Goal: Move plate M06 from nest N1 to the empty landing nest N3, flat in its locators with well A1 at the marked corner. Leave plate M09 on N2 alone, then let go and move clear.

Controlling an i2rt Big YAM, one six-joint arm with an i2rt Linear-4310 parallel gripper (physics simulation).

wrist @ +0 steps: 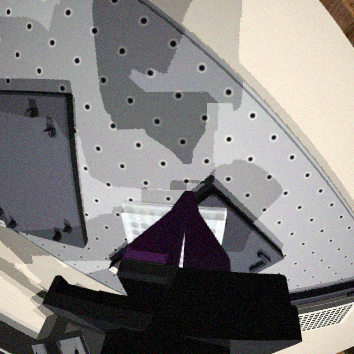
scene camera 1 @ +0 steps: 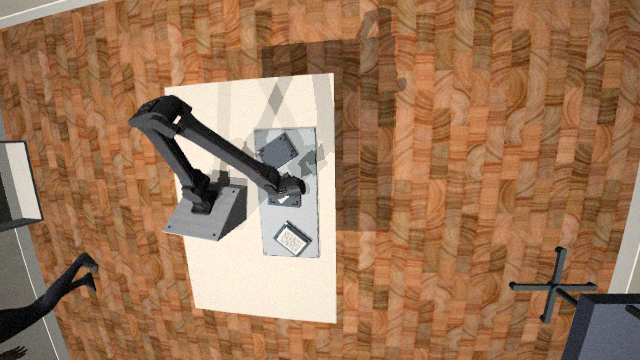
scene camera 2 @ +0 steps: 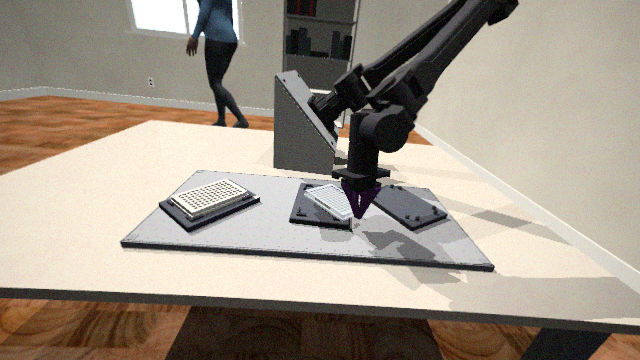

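Note:
Plate M06 (scene camera 2: 328,198) (wrist: 138,218), a clear white well plate, lies on the dark middle nest N1 (scene camera 2: 308,216) (wrist: 242,228), turned askew to the nest's edges. Only a small white bit of it (scene camera 1: 282,199) shows under the wrist from above. My gripper (scene camera 2: 358,216) (wrist: 188,196) points straight down over the plate's near edge. Its purple fingers are pressed together with nothing between them. The empty nest N3 (scene camera 2: 409,206) (scene camera 1: 277,151) (wrist: 35,168) lies just to the right of the gripper. Plate M09 (scene camera 2: 210,196) (scene camera 1: 291,239) sits flat on nest N2 (scene camera 2: 190,220) at the far left.
All three nests sit on a grey perforated base plate (scene camera 2: 268,230) (scene camera 1: 309,214) (wrist: 246,140) on a cream table (scene camera 2: 89,178). The arm's grey wedge base (scene camera 2: 295,129) (scene camera 1: 214,214) stands behind the plate. A person (scene camera 2: 219,53) walks in the background.

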